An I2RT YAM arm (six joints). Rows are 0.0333 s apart.
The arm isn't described. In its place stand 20 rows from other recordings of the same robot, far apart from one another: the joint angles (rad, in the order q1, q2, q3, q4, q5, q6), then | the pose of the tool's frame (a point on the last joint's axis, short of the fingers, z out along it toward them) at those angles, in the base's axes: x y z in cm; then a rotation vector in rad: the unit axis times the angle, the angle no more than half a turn.
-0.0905 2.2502 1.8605 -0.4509 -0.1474 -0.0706 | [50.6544 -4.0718 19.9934 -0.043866 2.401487 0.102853]
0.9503 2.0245 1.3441 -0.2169 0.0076 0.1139 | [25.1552 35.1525 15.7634 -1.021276 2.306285 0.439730]
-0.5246 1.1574 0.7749 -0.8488 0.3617 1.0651 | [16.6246 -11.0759 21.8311 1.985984 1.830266 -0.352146]
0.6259 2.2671 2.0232 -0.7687 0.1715 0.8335 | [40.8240 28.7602 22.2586 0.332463 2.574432 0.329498]
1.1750 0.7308 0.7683 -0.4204 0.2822 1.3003 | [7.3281 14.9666 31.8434 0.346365 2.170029 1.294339]
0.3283 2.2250 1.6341 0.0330 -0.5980 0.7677 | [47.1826 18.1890 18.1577 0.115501 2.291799 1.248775]
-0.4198 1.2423 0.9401 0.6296 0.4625 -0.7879 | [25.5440 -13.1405 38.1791 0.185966 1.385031 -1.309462]
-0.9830 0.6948 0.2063 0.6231 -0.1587 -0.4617 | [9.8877 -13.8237 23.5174 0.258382 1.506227 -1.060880]
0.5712 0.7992 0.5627 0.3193 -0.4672 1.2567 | [15.4178 11.8145 31.2411 0.160921 1.787595 1.747535]
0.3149 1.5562 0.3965 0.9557 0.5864 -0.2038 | [26.3353 6.5066 15.5865 -0.032205 1.760319 -0.438069]
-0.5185 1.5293 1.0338 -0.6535 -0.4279 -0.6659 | [26.4995 -13.4190 21.6502 -0.306633 2.539128 0.155279]
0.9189 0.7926 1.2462 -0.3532 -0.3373 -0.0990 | [7.2936 11.4985 47.3593 -0.988519 1.185465 0.905412]
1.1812 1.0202 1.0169 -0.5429 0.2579 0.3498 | [9.1852 19.9806 34.1358 -0.727664 2.038223 0.639291]
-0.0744 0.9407 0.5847 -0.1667 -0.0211 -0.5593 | [20.9427 -1.4857 24.2944 -0.519990 2.048857 -0.359446]
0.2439 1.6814 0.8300 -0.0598 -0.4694 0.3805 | [30.7138 9.3028 14.7567 -0.033905 2.536918 0.841261]
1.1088 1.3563 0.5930 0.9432 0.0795 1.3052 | [13.1808 25.8365 26.5025 0.247617 1.686043 1.882110]
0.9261 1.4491 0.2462 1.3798 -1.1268 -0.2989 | [10.6484 19.5122 18.4236 -1.557460 0.502048 1.266233]
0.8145 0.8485 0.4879 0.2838 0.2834 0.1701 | [14.7053 14.1366 27.2974 -0.316812 1.639713 0.516506]
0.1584 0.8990 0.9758 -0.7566 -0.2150 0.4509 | [17.6509 3.5887 33.0373 0.217104 2.284137 0.564098]
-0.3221 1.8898 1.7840 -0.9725 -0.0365 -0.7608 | [38.4177 -12.6839 30.1420 -0.596201 2.617698 -0.305785]
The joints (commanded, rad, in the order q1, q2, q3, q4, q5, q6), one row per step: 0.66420, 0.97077, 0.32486, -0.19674, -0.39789, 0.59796; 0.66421, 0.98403, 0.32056, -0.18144, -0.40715, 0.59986; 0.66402, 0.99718, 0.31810, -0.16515, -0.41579, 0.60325; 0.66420, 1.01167, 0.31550, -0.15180, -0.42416, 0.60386; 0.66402, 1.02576, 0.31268, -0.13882, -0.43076, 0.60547; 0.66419, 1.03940, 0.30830, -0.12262, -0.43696, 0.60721; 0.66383, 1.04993, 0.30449, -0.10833, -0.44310, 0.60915; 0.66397, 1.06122, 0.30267, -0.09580, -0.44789, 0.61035; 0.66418, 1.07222, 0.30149, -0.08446, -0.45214, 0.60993; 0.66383, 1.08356, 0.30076, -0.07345, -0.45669, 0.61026; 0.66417, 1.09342, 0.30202, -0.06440, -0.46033, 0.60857; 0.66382, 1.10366, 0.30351, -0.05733, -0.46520, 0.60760; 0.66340, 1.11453, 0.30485, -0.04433, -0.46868, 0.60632; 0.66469, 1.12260, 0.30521, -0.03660, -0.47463, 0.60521
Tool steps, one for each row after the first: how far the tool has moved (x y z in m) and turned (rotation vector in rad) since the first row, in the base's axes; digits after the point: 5 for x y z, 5 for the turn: 0.00048, 0.00077, -0.00216, 0.00451, 0.00735, 0.00486; 0.00130, 0.00172, -0.00369, 0.01081, 0.01312, 0.00809; 0.00189, 0.00257, -0.00570, 0.01357, 0.02037, 0.01338; 0.00247, 0.00325, -0.00777, 0.01542, 0.02765, 0.01643; 0.00294, 0.00391, -0.01001, 0.01834, 0.03318, 0.01949; 0.00334, 0.00440, -0.01172, 0.02236, 0.03742, 0.02187; 0.00392, 0.00508, -0.01312, 0.02508, 0.04094, 0.02435; 0.00451, 0.00576, -0.01439, 0.02697, 0.04330, 0.02764; 0.00522, 0.00642, -0.01561, 0.02907, 0.04649, 0.03005; 0.00603, 0.00728, -0.01618, 0.03111, 0.04665, 0.03397; 0.00681, 0.00801, -0.01688, 0.03276, 0.04958, 0.03746; 0.00800, 0.00897, -0.01735, 0.03662, 0.04752, 0.04032; 0.00834, 0.00979, -0.01798, 0.03986, 0.04951, 0.04630
